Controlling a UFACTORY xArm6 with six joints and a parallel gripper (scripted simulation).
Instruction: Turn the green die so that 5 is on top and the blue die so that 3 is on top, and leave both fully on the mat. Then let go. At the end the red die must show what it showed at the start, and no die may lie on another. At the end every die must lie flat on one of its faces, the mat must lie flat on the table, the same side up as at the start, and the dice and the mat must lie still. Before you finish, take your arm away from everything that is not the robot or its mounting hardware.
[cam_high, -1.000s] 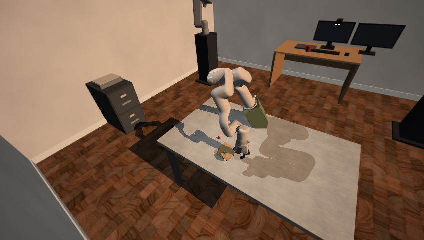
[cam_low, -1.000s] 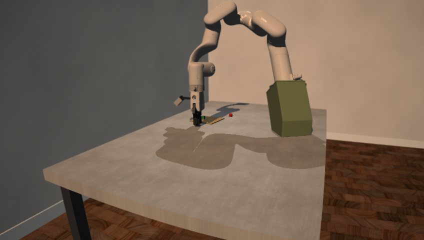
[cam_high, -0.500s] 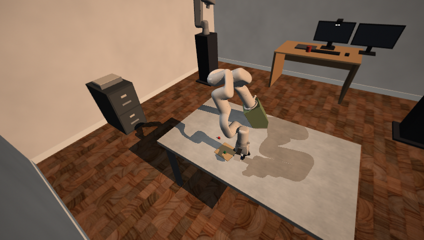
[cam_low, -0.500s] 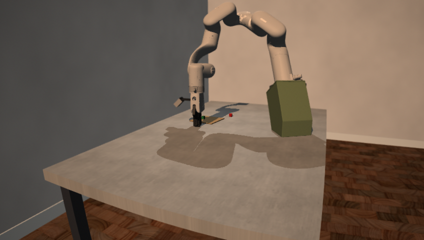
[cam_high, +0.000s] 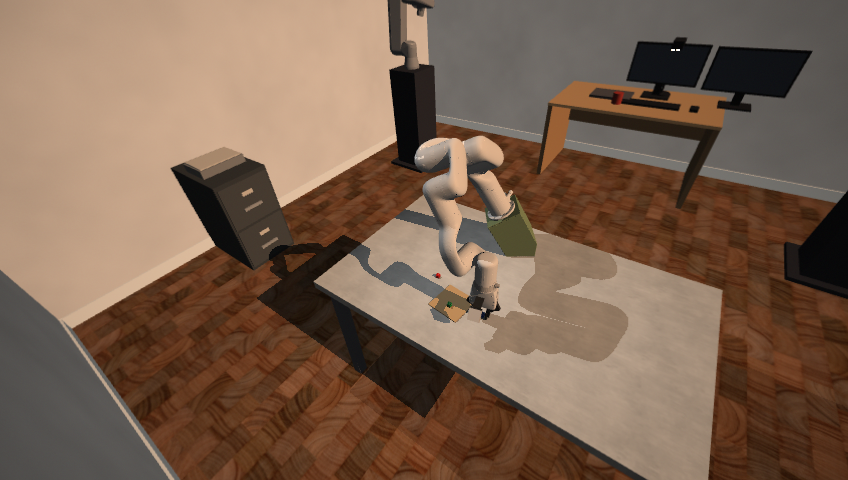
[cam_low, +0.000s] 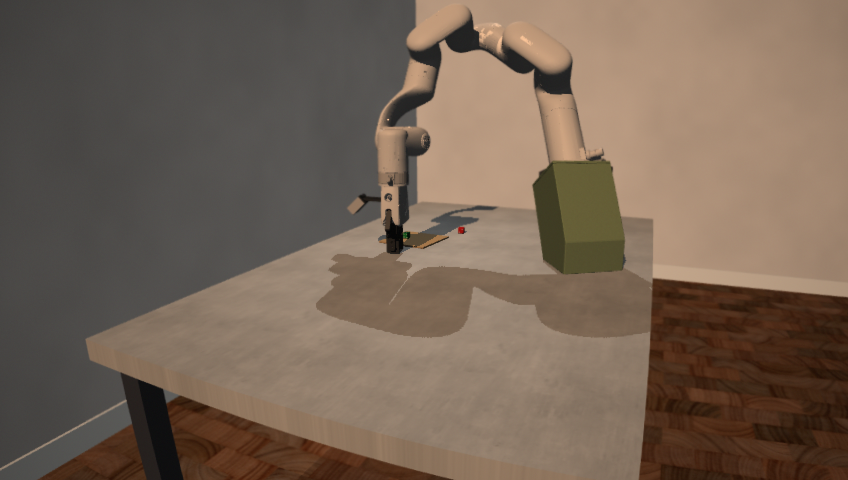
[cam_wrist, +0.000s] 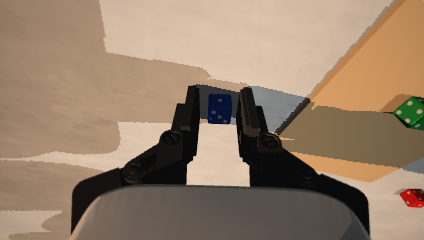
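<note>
My hand is 10 mm above the blue die. Also, from my hand: tan mat: 130 mm to the right, 20 mm below, 10 mm ahead; then green die: 130 mm to the right, 30 mm ahead, 10 mm below; then red die: 260 mm to the right, 70 mm behind, 10 mm below.
</note>
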